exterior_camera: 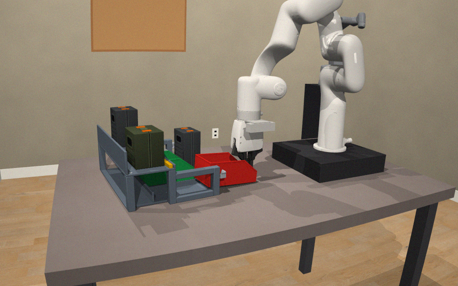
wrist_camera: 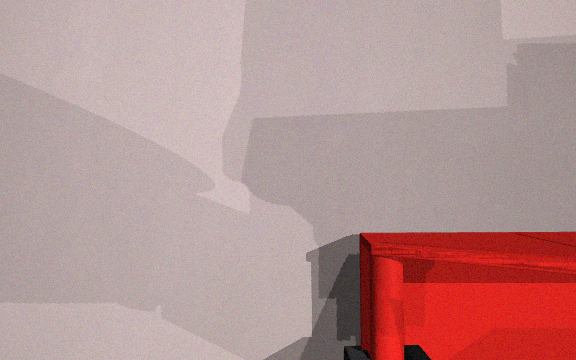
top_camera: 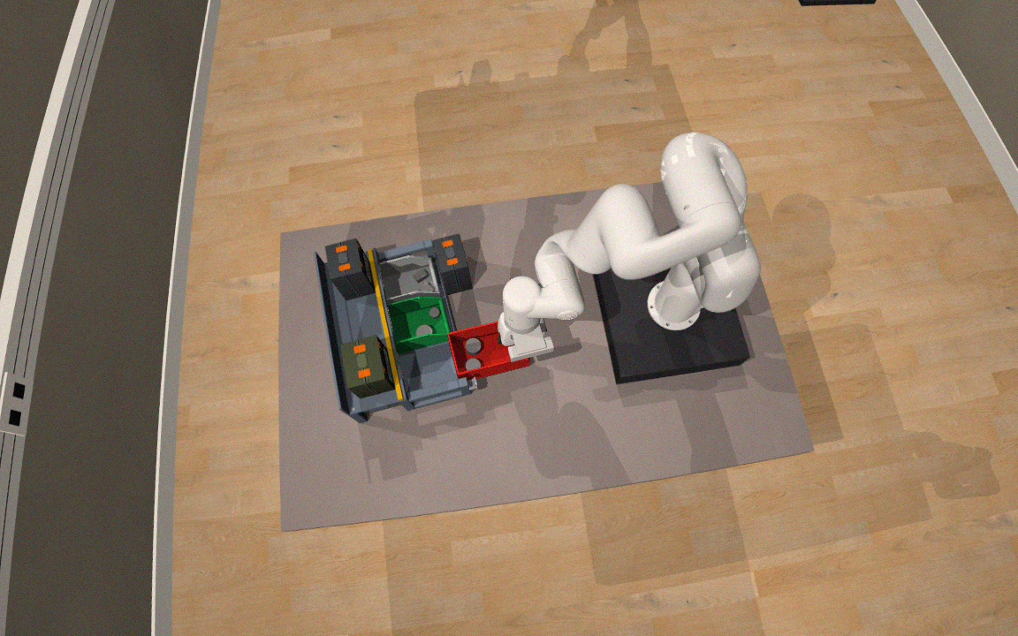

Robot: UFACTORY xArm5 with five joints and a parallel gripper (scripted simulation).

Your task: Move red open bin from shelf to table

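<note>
Now: the red open bin 8 cm ahead of my hand and 1 cm to the left of it. The rest, counted from my hand: green bin: 26 cm ahead, 8 cm to the right; then grey shelf: 28 cm ahead, 7 cm to the right, 2 cm above; then grey disc: 12 cm ahead, 4 cm to the left, 2 cm below.
</note>
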